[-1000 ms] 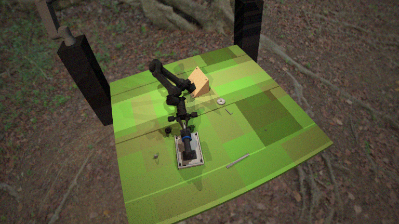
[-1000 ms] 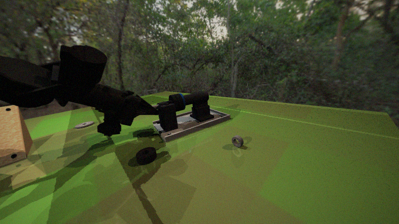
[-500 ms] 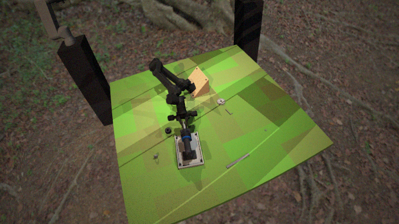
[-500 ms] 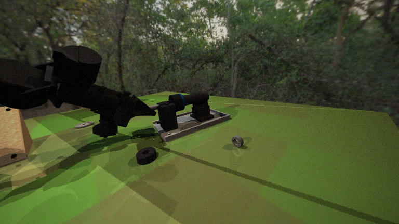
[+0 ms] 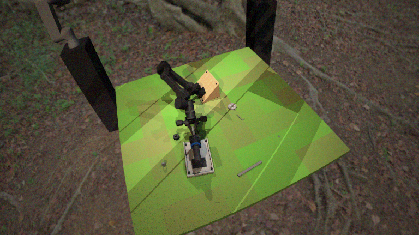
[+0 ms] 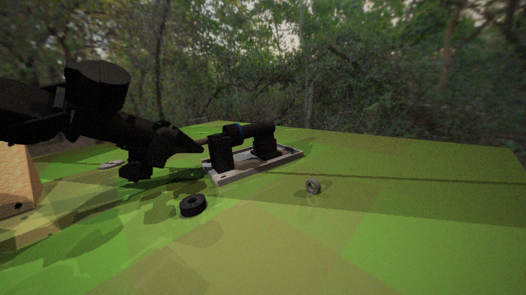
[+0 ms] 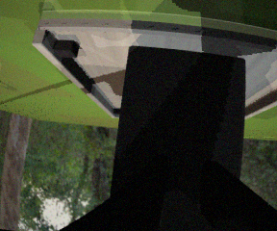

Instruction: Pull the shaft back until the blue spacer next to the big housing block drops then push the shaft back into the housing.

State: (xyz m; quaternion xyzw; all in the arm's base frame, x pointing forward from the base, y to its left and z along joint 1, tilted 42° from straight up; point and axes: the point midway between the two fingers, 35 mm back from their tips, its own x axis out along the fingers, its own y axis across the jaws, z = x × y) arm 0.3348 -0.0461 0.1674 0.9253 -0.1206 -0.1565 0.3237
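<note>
Now: the grey shaft 5 cm ahead of my gripper tip, 2 cm above it and 1 cm to the right of it. Round my gripper tip: black ring (11 cm to the right, 6 cm behind, 5 cm below); then blue spacer (9 cm ahead, 2 cm above, 1 cm to the right).
</note>
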